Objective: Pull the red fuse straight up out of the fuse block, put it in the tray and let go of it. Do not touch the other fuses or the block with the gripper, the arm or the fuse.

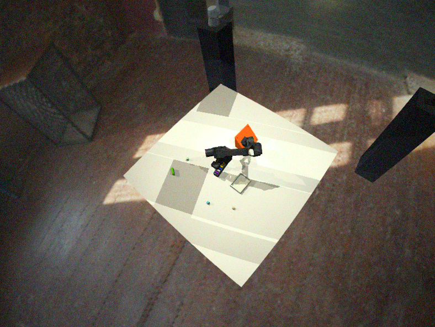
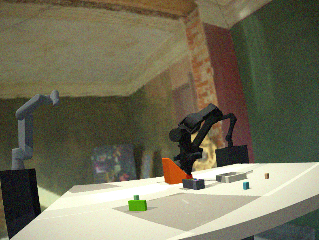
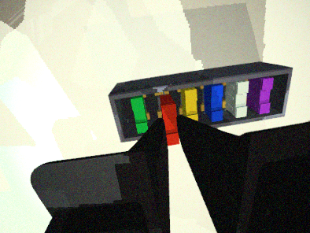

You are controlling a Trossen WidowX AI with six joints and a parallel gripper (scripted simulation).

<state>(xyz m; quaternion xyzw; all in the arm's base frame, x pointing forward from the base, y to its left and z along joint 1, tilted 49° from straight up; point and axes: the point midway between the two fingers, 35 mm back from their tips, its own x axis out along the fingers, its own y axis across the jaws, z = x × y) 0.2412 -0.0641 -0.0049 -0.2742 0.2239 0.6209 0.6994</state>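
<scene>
Right now the yellow fuse is 30 mm below my gripper tip and 20 mm ahead of it. From my gripper tip the other things lie so: green fuse: 30 mm below, 20 mm behind; red fuse: 10 mm below; tray: 200 mm to the left, 50 mm below, 40 mm ahead.
</scene>
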